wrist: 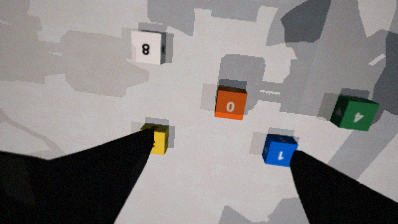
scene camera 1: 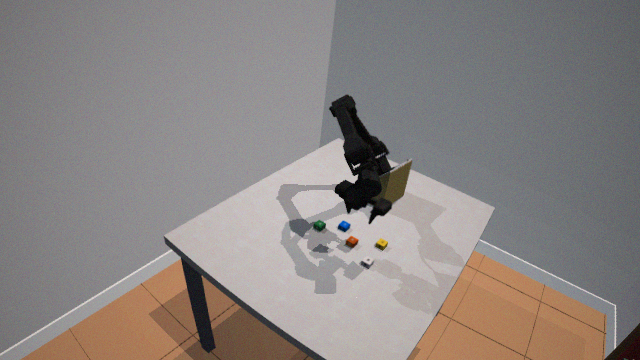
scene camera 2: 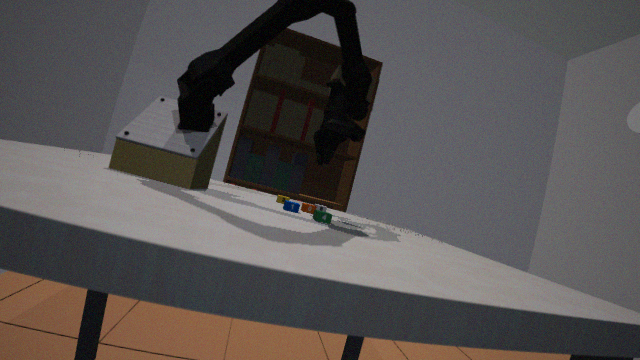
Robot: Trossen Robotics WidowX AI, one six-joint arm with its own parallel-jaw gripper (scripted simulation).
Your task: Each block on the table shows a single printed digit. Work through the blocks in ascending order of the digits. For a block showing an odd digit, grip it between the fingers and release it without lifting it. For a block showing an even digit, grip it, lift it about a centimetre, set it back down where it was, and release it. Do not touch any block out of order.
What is my gripper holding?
Nothing.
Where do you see a green block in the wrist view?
353,113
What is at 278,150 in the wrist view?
A blue block.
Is my gripper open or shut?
Open.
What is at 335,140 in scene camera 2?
My gripper.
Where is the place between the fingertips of my gripper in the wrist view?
At 221,146
